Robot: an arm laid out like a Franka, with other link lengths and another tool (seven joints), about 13 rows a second.
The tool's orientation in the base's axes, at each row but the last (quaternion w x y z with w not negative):
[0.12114 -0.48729 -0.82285 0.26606]
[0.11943 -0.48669 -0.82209 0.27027]
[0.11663 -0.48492 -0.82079 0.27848]
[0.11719 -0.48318 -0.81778 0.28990]
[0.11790 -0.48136 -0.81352 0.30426]
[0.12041 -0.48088 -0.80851 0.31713]
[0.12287 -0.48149 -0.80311 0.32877]
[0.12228 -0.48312 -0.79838 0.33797]
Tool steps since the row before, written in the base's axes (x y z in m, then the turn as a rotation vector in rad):
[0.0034 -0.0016 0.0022 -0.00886 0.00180 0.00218]
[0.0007 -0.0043 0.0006 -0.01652 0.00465 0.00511]
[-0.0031 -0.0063 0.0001 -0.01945 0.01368 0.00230]
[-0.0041 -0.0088 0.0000 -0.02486 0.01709 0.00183]
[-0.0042 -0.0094 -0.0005 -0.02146 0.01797 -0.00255]
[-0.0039 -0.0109 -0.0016 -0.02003 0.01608 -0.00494]
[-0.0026 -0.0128 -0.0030 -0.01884 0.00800 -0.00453]
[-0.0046 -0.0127 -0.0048 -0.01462 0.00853 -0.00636]
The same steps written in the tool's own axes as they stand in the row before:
[-0.0032 0.0007 -0.0029 0.00582 -0.00706 0.00168]
[-0.0041 -0.0015 0.0006 0.01190 -0.01325 0.00185]
[-0.0039 -0.0047 0.0035 0.02137 -0.01041 0.00239]
[-0.0055 -0.0062 0.0051 0.02707 -0.01279 0.00409]
[-0.0058 -0.0060 0.0060 0.02654 -0.00740 0.00555]
[-0.0071 -0.0054 0.0075 0.02446 -0.00553 0.00743]
[-0.0093 -0.0040 0.0088 0.01691 -0.00756 0.00982]
[-0.0079 -0.0039 0.0113 0.01548 -0.00329 0.00875]

